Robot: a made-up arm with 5 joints. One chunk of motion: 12 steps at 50 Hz.
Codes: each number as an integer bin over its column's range. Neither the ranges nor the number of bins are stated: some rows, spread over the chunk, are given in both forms.
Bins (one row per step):
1: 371 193 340 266 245 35
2: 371 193 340 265 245 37
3: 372 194 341 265 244 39
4: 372 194 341 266 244 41
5: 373 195 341 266 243 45
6: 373 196 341 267 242 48
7: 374 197 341 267 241 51
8: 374 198 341 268 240 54
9: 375 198 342 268 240 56
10: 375 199 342 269 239 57
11: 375 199 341 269 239 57
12: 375 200 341 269 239 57
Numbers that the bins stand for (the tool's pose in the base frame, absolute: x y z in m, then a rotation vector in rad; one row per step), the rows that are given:
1: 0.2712 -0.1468 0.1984 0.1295 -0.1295 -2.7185
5: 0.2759 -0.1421 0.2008 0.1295 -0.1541 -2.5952
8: 0.2783 -0.1350 0.2008 0.1541 -0.1911 -2.4842
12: 0.2806 -0.1303 0.2008 0.1664 -0.2034 -2.4473
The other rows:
2: 0.2712 -0.1468 0.1984 0.1171 -0.1295 -2.6938
3: 0.2736 -0.1444 0.2008 0.1171 -0.1418 -2.6692
4: 0.2736 -0.1444 0.2008 0.1295 -0.1418 -2.6445
6: 0.2759 -0.1397 0.2008 0.1418 -0.1664 -2.5582
7: 0.2783 -0.1374 0.2008 0.1418 -0.1788 -2.5212
9: 0.2806 -0.1350 0.2031 0.1541 -0.1911 -2.4596
10: 0.2806 -0.1327 0.2031 0.1664 -0.2034 -2.4473
11: 0.2806 -0.1327 0.2008 0.1664 -0.2034 -2.4473

